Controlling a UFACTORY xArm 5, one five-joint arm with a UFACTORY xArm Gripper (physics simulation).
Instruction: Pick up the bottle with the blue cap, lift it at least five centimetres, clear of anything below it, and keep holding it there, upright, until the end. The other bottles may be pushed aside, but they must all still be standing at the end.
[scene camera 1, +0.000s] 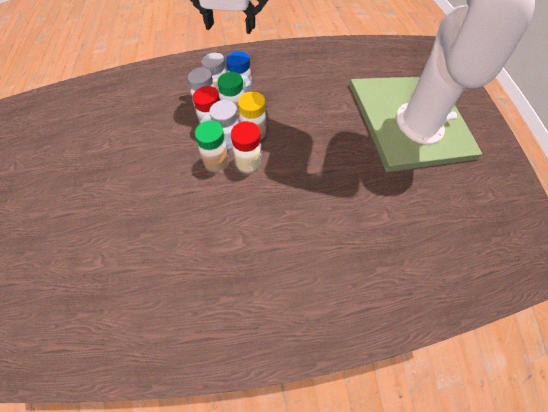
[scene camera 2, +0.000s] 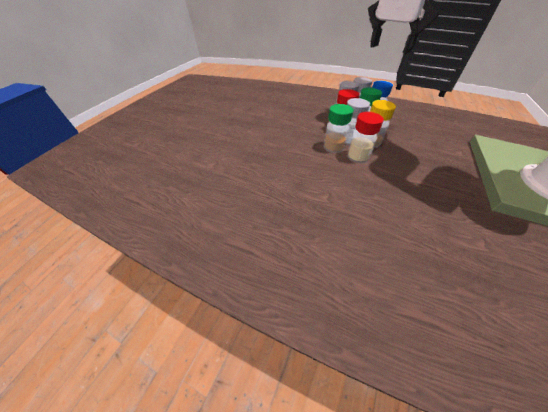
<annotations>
green-capped bottle: scene camera 1; scene camera 2
same spot on green-capped bottle: (scene camera 1: 210, 137) = (scene camera 2: 340, 111)
</annotations>
